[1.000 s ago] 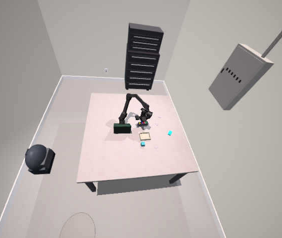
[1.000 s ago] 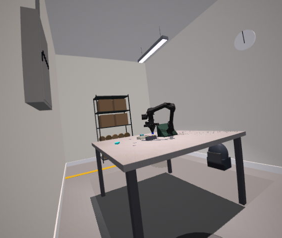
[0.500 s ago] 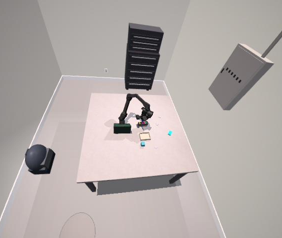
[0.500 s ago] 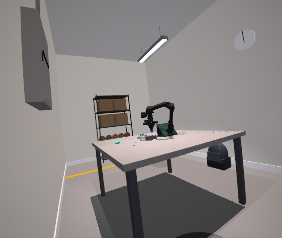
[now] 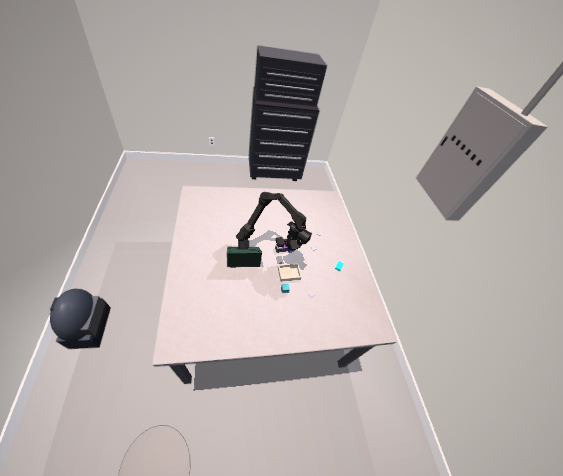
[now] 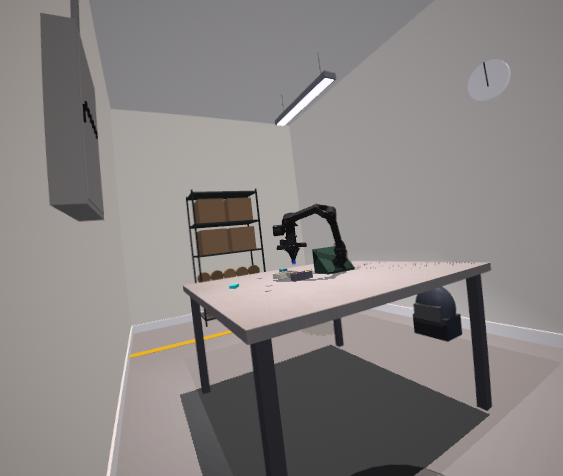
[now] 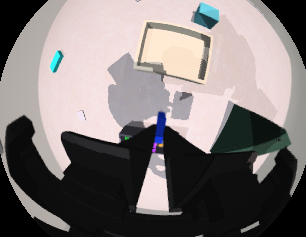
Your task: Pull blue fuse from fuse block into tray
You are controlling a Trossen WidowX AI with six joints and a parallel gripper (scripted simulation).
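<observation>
Now: the shallow beige tray 110 mm to the right of my gripper tip, 100 mm below it and 20 mm ahead of it. The rest, counted from my gripper tip: cyan cube 230 mm to the right, 80 mm below, 10 mm behind; then small cyan block 360 mm ahead, 100 mm below, 30 mm to the right; then blue fuse 10 mm below.
</observation>
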